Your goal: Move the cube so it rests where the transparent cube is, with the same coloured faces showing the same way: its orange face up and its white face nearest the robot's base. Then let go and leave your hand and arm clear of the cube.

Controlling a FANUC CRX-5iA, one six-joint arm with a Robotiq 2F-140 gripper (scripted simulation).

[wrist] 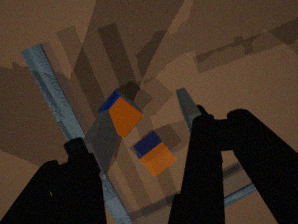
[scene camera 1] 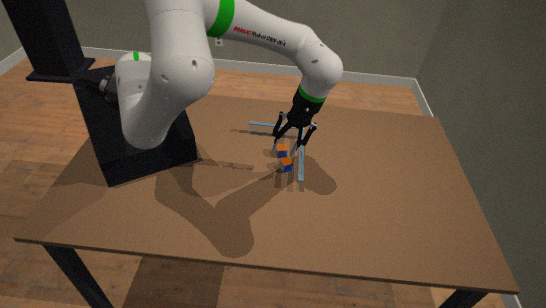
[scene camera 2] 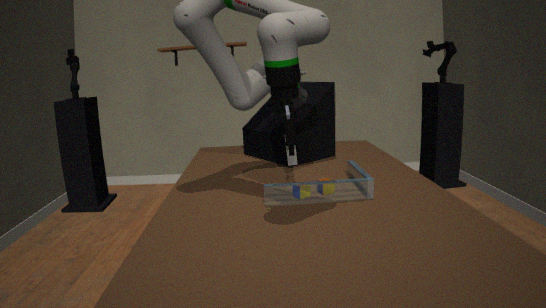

I see my gripper, a cube and a wall.
My gripper is seen too in the wrist view.
